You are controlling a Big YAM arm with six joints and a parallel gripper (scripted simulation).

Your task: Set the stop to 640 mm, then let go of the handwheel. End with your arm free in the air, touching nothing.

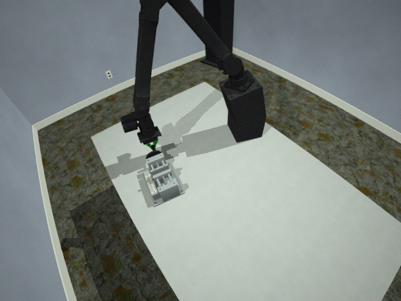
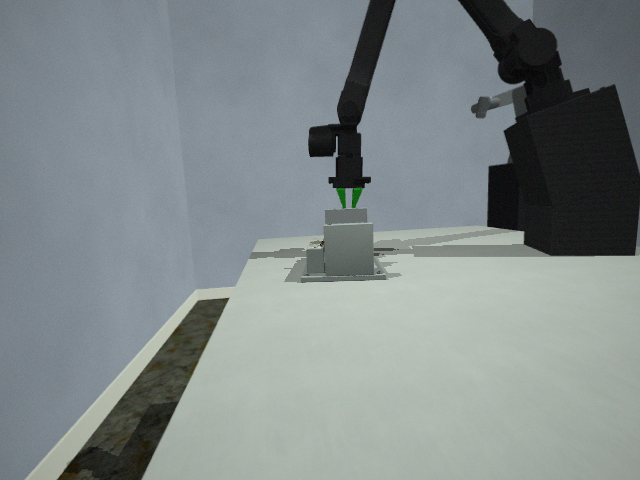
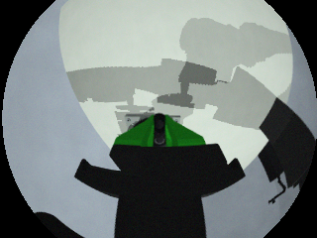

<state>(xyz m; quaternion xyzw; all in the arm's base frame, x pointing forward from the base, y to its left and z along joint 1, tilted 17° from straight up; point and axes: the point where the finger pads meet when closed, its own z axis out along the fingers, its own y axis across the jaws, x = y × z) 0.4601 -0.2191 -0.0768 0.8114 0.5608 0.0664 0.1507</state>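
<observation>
My hand is 1 cm short of the handwheel, 2 cm to the right of it and 1 cm above it.
</observation>
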